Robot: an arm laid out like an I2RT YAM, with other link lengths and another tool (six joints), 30 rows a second.
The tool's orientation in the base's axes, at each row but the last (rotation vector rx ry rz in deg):
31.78 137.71 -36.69
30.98 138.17 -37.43
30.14 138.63 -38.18
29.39 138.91 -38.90
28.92 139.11 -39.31
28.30 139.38 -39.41
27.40 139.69 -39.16
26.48 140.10 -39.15
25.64 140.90 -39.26
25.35 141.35 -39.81
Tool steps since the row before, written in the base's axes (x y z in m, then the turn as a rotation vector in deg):
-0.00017 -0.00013 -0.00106 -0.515 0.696 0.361
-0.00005 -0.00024 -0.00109 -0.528 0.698 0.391
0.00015 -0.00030 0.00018 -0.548 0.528 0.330
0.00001 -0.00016 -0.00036 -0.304 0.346 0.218
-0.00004 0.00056 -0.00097 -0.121 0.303 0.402
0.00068 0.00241 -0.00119 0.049 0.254 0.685
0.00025 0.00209 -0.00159 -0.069 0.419 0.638
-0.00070 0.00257 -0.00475 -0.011 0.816 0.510
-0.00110 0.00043 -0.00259 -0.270 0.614 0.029
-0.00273 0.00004 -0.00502 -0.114 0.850 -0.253
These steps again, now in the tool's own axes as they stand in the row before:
0.00076 0.00014 0.00076 0.320 0.177 -0.864
0.00066 0.00014 0.00089 0.311 0.162 -0.892
-0.00029 -0.00023 0.00010 0.327 0.037 -0.761
0.00018 0.00000 0.00035 0.171 0.051 -0.477
0.00073 0.00077 0.00036 -0.090 0.039 -0.508
0.00065 0.00269 -0.00024 -0.401 -0.021 -0.612
0.00113 0.00238 0.00007 -0.251 0.074 -0.720
0.00381 0.00352 0.00168 -0.152 0.469 -0.826
0.00245 0.00083 0.00118 0.300 0.370 -0.473
0.00507 0.00076 0.00251 0.374 0.739 -0.337

